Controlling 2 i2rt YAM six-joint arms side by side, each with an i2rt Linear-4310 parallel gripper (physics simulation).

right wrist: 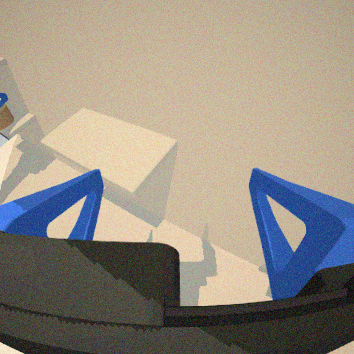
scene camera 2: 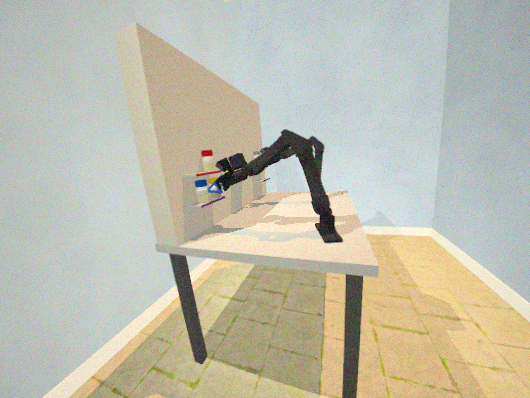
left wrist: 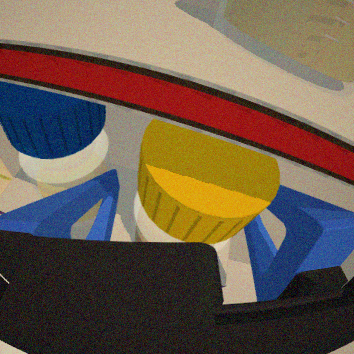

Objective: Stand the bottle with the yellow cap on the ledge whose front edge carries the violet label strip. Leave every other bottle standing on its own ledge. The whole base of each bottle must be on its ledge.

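Where they show: left gripper, fingertip midpoint: (scene camera 2: 210,188); right gripper, fingertip midpoint: (right wrist: 175,176); left arm's base at its link origin: (scene camera 2: 327,232).
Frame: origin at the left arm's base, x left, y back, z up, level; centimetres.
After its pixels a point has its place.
The bottle with the yellow cap (scene camera 2: 212,180) @[x -13.8, y -52.0, z 25.4 cm] (left wrist: 210,185) @[x -16.1, y -50.8, z 26.4 cm] looks upright at the violet-strip ledge, its cap partly shaded below the red-strip ledge; its base is hidden. The violet label strip (scene camera 2: 213,201) @[x -10.4, y -51.9, z 15.4 cm] runs below it. My left gripper (scene camera 2: 215,187) @[x -16.3, y -54.8, z 21.3 cm] (left wrist: 177,177) @[x -16.3, y -54.8, z 21.3 cm] is open, one finger on each side of this bottle. The blue-capped bottle (scene camera 2: 200,184) @[x -6.5, y -55.4, z 24.7 cm] (left wrist: 55,125) @[x -10.3, y -53.7, z 25.7 cm] stands beside it, close to the left finger in the left wrist view. The red-capped bottle (scene camera 2: 207,159) @[x -15.8, y -53.7, z 35.8 cm] stands on the upper ledge with the red strip (scene camera 2: 208,173) @[x -10.1, y -52.1, z 29.2 cm] (left wrist: 175,90). My right gripper (right wrist: 175,176) @[x -62.0, y -37.0, z 28.0 cm] is open and empty.
The red-strip ledge overhangs the left fingers closely. The tall back panel (scene camera 2: 200,100) @[x -24.4, y -56.1, z 66.1 cm] rises behind the ledges. A pale block-like ledge (right wrist: 110,147) @[x -52.7, y -43.3, z 22.9 cm] lies ahead of the right gripper. A grey-capped bottle (scene camera 2: 256,154) @[x -80.4, y -35.5, z 37.8 cm] shows partly behind the left arm, farther along the panel.
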